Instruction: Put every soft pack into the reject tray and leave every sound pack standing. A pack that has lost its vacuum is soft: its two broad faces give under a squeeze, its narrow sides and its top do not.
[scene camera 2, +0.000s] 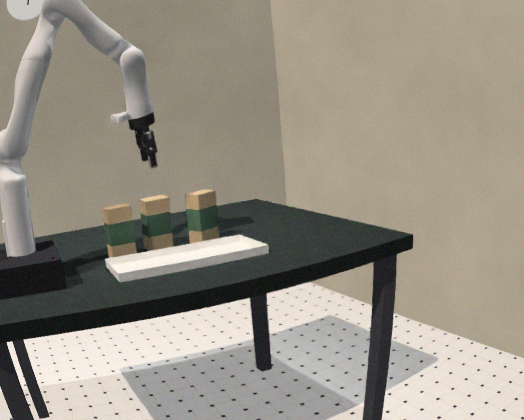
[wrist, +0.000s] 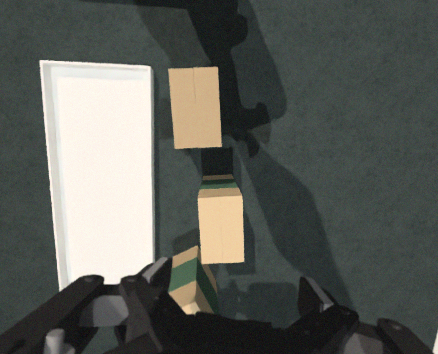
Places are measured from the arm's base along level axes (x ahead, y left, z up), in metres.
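Pixels of known places: gripper, fingertip midpoint: (scene camera 2: 149, 163) (wrist: 233, 281); arm's base, origin of the base link: (scene camera 2: 22, 252).
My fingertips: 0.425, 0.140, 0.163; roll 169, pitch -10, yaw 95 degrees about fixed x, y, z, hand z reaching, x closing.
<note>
For each thing: its top centre in the pictures, then the offset to it from my fingertips, as dx, dy, dz. Level surfaces: height alone.
- white reject tray, middle of its top: (wrist: 102, 201) (scene camera 2: 182, 253) +0.033, -0.172, -0.214
- left pack, middle of its top: (wrist: 195, 108) (scene camera 2: 116, 206) -0.116, -0.047, -0.096
- middle pack, middle of its top: (wrist: 224, 231) (scene camera 2: 153, 197) +0.004, +0.004, -0.094
- right pack, middle of its top: (wrist: 191, 335) (scene camera 2: 200, 192) +0.138, -0.012, -0.096
- dark table, its level: dz -0.236
Three tan packs with green bands stand upright in a row behind the white reject tray (scene camera 2: 200, 262) (wrist: 105, 175), which is empty. The left pack (scene camera 2: 120, 232) (wrist: 196, 107) is nearest the robot's base. The middle pack (scene camera 2: 156, 223) (wrist: 221, 227) stands beside it with a gap. The right pack (scene camera 2: 203, 217) (wrist: 184, 276) is turned at an angle, and the gripper partly hides it in the wrist view. My gripper (scene camera 2: 149, 163) (wrist: 233, 281) is open and empty, well above the pack tops. Softness cannot be told by sight.
The dark table (scene camera 2: 325, 235) (wrist: 380, 150) carries the packs and tray. The robot's black base block (scene camera 2: 30, 272) is at its left. The tray lies close along the row on the scene camera's side. Arm shadows fall across the table in the wrist view.
</note>
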